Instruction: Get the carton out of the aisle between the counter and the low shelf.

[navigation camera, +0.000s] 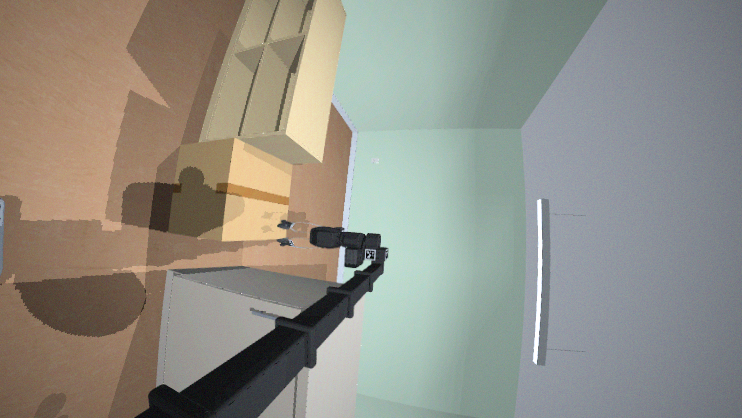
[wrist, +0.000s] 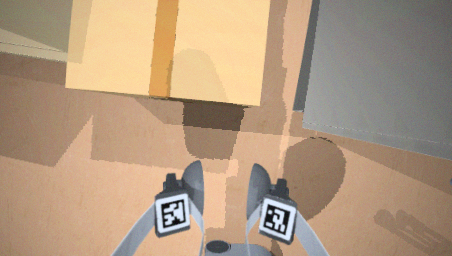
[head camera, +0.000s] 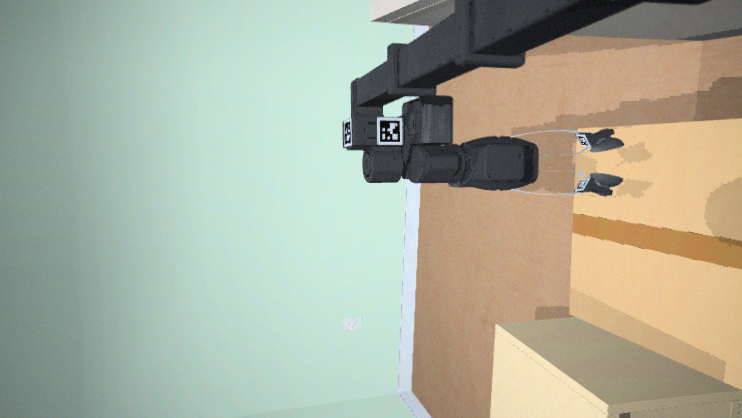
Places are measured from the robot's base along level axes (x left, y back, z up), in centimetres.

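Pixels of known places: gripper, between the fingertips: (navigation camera: 278, 232) (head camera: 618, 162).
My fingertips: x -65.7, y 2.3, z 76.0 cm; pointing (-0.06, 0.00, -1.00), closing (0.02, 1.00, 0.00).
Behind a point stands the place of what it marks.
The carton (head camera: 649, 171) @(x -97.1, y 1.6, z 40.6 cm) (navigation camera: 259, 173) @(x -93.3, y -23.0, z 40.6 cm) (wrist: 115, 50), pale tan with an orange tape band, stands upright on the floor between the counter (head camera: 654, 23) @(x -102.9, y 32.7, z 35.0 cm) (navigation camera: 223, 332) @(x -64.2, y 43.5, z 51.2 cm) (wrist: 380, 65) and the low shelf (head camera: 612, 358) @(x -100.4, y -37.0, z 46.7 cm) (navigation camera: 316, 88) @(x -108.3, y -73.8, z 61.0 cm) (wrist: 30, 20). It is close by the shelf's end; I cannot tell if they touch. A narrow floor strip parts it from the counter. My gripper (head camera: 606, 162) @(x -65.7, y 2.3, z 76.0 cm) (navigation camera: 284, 233) @(x -65.7, y 2.3, z 76.0 cm) (wrist: 225, 180) @(x -65.7, y 2.3, z 76.0 cm) is open, with nothing between its fingers. In the head view it points down above the carton's wall-side edge, on the counter side. The fingers cast shadows on the carton's top.
My extended arm (head camera: 430, 57) @(x -46.2, y 9.9, z 111.6 cm) (navigation camera: 249, 363) @(x -17.6, y 8.5, z 110.2 cm) passes over the counter. A green wall (head camera: 207, 207) @(x -310.5, y -10.9, z 120.5 cm) (navigation camera: 430, 207) @(x -311.5, y -16.7, z 121.8 cm) with a white skirting stands beyond a strip of floor (head camera: 493, 233) @(x -225.6, y -22.9, z 0.1 cm) behind the carton. Part of my base (navigation camera: 1, 236) @(x -16.6, y 6.0, z 15.8 cm) shows at the navigation view's left edge.
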